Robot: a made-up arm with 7 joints.
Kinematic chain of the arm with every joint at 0, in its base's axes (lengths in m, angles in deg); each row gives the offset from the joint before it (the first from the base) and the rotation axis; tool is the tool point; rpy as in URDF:
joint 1: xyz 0 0 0 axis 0.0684 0.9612 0.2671
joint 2: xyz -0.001 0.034 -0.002 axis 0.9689 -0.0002 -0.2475
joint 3: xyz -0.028 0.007 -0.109 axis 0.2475 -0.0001 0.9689
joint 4: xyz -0.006 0 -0.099 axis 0.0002 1 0
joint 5: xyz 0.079 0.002 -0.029 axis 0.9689 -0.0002 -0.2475
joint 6: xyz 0.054 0 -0.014 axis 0.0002 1 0
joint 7: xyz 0.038 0 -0.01 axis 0.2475 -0.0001 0.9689
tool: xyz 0 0 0 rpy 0 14.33 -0.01
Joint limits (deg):
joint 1: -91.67..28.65
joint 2: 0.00..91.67
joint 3: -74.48..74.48
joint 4: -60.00..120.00
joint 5: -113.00..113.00
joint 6: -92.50..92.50
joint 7: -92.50..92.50
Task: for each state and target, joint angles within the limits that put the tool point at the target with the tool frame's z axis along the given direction. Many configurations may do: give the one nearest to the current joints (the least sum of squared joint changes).
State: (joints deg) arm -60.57 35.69 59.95 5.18 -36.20 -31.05 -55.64
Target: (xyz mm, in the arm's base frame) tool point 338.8 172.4 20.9 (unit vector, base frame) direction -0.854 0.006 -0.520
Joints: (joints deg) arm -91.67 21.73 55.26 47.83 -74.00 -59.94 -55.64
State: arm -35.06 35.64 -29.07 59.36 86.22 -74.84 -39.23
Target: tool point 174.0 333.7 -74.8 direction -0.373 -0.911 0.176
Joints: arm -56.17 74.15 -14.70 92.72 74.00 -90.07 -39.22
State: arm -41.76 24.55 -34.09 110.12 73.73 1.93 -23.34
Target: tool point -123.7 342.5 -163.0 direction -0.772 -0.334 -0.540
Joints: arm 4.89 48.05 -38.54 120.00 79.55 12.20 -23.34
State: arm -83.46 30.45 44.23 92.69 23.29 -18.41 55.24
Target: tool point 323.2 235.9 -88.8 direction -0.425 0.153 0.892
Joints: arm -75.97 42.15 60.18 92.68 8.17 -35.58 55.24
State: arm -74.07 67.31 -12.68 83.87 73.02 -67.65 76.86
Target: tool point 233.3 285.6 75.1 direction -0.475 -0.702 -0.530
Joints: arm -69.57 80.34 -2.62 52.03 62.31 -74.11 76.86
